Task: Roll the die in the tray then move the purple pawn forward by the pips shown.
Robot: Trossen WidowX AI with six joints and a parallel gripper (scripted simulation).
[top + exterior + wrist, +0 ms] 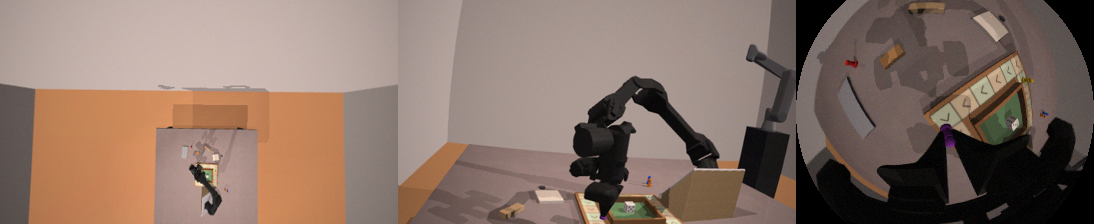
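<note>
Right now the white die is 14 cm to the right of my gripper tip, 11 cm behind it and 4 cm below it. Round my gripper tip: grey slab: 18 cm to the left, 14 cm ahead, 7 cm below; purple pawn: 1 cm above; yellow pawn: 23 cm to the right, 4 cm below, 4 cm behind.
</note>
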